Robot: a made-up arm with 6 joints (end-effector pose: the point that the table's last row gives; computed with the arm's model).
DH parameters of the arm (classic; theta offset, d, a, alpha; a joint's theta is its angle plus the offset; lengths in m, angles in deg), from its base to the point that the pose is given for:
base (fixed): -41.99 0 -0.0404 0
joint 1: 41.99 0.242 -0.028 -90
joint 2: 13.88 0 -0.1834 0
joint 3: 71.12 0.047 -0.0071 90
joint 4: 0 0.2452 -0.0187 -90
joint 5: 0 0.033 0.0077 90
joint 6: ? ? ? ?
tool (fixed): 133.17 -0.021 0 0
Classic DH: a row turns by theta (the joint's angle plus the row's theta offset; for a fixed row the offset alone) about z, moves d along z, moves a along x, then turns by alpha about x.
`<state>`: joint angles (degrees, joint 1 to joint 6).
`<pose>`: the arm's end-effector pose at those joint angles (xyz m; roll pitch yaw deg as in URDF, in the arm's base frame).
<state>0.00 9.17 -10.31 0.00 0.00 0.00</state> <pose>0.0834 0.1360 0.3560 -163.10 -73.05 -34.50</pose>
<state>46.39 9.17 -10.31 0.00 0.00 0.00</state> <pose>-0.0307 0.1843 0.3560 -163.10 -73.05 11.89</pose>
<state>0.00 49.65 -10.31 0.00 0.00 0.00</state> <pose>0.1236 0.1360 0.2369 170.27 -34.87 -11.61</pose>
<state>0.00 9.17 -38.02 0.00 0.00 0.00</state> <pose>0.0282 0.1360 0.4954 -50.71 -73.45 -144.58</pose>
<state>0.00 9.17 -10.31 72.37 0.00 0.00</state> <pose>0.0772 0.0912 0.4136 -106.64 -9.13 -70.72</pose>
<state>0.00 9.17 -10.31 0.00 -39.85 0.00</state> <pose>0.0735 0.1360 0.4026 -35.31 -62.66 -158.93</pose>
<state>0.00 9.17 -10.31 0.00 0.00 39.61</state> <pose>0.0812 0.1353 0.3765 -118.80 -39.84 -69.08</pose>
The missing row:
joint 6: 53.41 0.0863 0.0288 27.89
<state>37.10 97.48 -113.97 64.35 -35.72 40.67</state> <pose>0.1852 0.2122 0.6045 -61.43 21.22 -48.76</pose>
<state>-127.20 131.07 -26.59 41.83 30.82 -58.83</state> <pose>0.0123 -0.0972 0.0673 -165.84 46.38 -102.56</pose>
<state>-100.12 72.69 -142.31 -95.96 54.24 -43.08</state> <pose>-0.0548 -0.0321 0.6637 39.31 -42.01 -90.05</pose>
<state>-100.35 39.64 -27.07 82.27 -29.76 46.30</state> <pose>-0.0634 -0.1404 0.4233 -93.86 43.75 165.40</pose>
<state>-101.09 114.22 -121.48 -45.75 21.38 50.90</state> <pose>-0.0185 -0.3794 0.4201 -162.73 -61.97 -150.91</pose>
